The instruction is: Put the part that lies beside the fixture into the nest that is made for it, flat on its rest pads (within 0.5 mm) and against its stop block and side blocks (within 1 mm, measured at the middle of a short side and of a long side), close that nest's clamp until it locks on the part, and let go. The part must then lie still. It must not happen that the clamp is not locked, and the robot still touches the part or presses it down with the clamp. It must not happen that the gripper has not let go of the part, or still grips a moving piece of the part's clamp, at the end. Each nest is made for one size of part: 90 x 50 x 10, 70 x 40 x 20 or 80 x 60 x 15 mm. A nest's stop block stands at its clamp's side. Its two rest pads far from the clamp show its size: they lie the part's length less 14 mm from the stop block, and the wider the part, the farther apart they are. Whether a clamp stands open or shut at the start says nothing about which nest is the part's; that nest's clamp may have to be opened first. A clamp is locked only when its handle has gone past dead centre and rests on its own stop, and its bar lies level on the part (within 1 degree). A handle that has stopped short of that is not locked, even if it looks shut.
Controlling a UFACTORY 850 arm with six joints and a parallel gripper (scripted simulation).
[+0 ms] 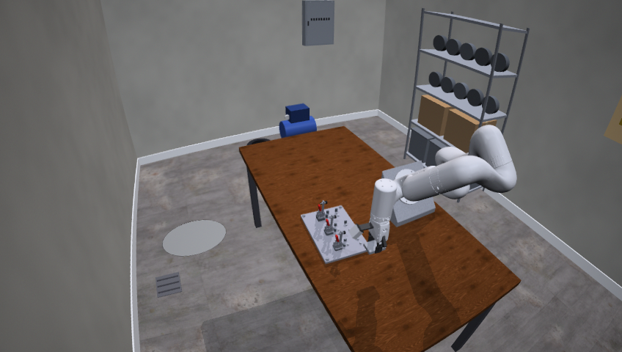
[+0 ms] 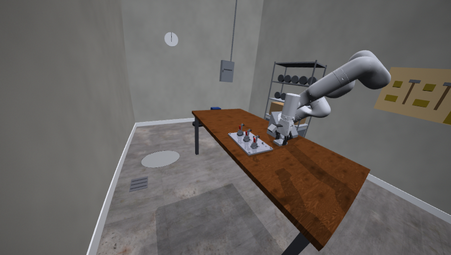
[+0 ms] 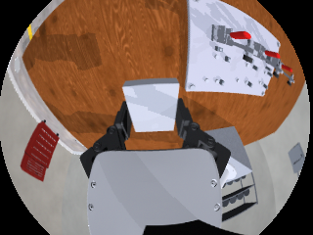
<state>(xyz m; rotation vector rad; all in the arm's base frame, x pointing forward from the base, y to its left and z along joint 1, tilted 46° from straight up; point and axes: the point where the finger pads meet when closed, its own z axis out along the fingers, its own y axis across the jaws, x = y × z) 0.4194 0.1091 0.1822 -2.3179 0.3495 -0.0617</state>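
The grey fixture plate lies 260 mm to the right of my hand, 130 mm below it and 20 mm ahead of it. Round my hand: flat grey part: 10 mm below.
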